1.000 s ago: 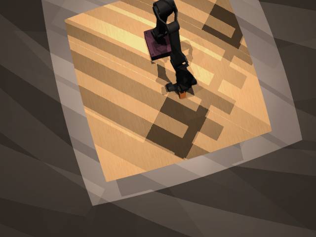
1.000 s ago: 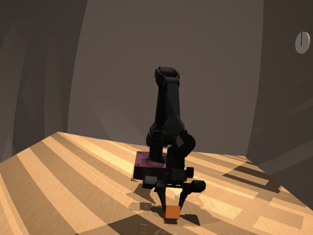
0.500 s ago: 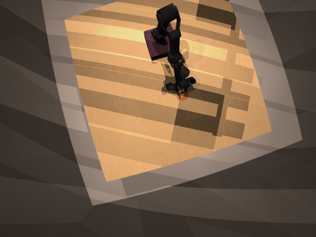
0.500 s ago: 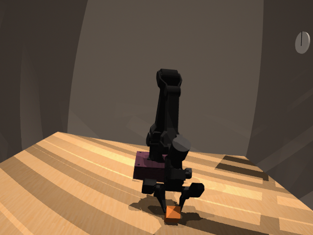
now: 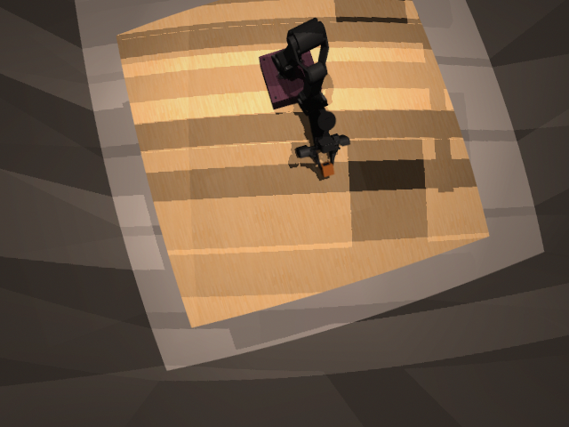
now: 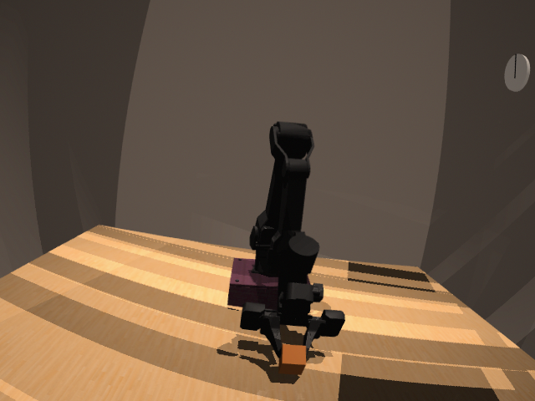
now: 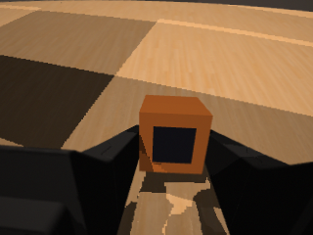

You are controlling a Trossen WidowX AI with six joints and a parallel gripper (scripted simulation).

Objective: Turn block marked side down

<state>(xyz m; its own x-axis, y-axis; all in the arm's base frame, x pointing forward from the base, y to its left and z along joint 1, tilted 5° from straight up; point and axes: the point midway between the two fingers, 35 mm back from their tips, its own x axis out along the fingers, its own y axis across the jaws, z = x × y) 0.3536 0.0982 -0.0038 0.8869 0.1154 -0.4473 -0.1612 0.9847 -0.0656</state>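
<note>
Now: the block 1 cm behind my gripper tip.
</note>
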